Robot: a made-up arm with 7 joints.
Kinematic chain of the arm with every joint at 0, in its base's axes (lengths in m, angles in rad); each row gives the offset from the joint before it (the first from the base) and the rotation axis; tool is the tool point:
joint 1: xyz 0 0 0.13 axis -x
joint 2: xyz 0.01 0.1 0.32 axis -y
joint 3: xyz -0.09 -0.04 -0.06 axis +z
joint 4: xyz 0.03 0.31 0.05 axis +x
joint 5: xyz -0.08 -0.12 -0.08 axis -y
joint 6: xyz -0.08 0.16 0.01 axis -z
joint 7: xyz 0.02 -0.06 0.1 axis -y
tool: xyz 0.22 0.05 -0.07
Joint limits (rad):
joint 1: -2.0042..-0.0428
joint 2: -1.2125..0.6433
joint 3: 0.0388..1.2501
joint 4: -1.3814..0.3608
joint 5: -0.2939..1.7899
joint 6: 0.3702..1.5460
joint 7: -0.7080..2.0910
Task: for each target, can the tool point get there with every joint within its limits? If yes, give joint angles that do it. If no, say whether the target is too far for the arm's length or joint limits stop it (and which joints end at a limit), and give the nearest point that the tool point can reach.
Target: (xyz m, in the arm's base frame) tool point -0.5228 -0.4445 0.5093
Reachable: yes | joints -1.3776 -0.0155 0.9535 -0.7464 -0.1189 0.8543 1.8085
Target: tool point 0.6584 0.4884 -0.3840
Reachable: no: joint limits stop it (at a limit: joint 1, joint 2, joint 3, joint 4, joint 6, joint 7) | nearest point 0.0456 0.3415 0.1997 | short by 0.859 m
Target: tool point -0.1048 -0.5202 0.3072
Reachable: yes | joints -1.3944 -0.8694 1.0102 -0.3554 0.5988 1.0406 0.1629
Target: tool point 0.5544 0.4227 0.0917
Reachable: no: joint limits stop it (at a limit: joint 1, joint 2, joint 3, joint 4, joint 6, joint 7) | nearest point 0.0743 0.3341 0.2452 | short by 0.512 m
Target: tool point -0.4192 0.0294 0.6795
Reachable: yes | joints -0.5880 0.1029 0.4765 -0.8407 0.6478 0.6382 1.0873
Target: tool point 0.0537 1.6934 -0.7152
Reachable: no: too far | nearest point -0.2233 0.5058 0.0120 | short by 1.420 m
